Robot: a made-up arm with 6 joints.
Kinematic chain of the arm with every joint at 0, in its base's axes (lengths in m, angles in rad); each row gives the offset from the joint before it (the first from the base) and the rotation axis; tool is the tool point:
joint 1: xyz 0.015 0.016 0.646 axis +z
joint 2: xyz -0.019 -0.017 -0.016 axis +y
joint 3: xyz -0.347 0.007 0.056 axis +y
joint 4: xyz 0.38 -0.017 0.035 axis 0.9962 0 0.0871
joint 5: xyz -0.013 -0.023 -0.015 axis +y
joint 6: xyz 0.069 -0.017 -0.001 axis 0.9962 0 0.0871
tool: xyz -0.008 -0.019 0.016
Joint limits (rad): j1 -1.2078..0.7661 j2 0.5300..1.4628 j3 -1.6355..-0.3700 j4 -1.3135..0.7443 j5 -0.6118..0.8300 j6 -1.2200..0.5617
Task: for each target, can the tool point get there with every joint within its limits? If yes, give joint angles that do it. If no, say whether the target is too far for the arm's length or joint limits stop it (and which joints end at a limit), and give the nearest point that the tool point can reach.
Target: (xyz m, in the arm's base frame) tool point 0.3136 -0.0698 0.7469
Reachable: yes | joints -0.0359 1.2867 -0.7150 0.3197 0.2856 -0.0935
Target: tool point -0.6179 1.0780 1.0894
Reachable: no: too far | nearest point -0.0933 0.1886 1.2626 | short by 1.047 m
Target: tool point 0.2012 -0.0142 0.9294
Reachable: yes | joints 0.3420 0.6576 -0.5889 -1.0114 0.4536 0.2186
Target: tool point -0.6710 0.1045 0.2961
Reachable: no: joint limits stop it (at a limit: joint 1, joint 2, joint 3, joint 5, joint 6) | nearest point -0.0087 -0.1670 0.6027 | short by 0.779 m
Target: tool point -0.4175 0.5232 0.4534
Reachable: no: joint limits stop it (at a limit: joint 1, joint 2, joint 3, joint 4, joint 5, joint 6) | nearest point 0.1555 0.1277 0.5958 | short by 0.711 m
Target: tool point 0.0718 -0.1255 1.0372
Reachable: yes | joints -0.6252 0.6142 -0.9804 0.3433 0.0489 0.1982
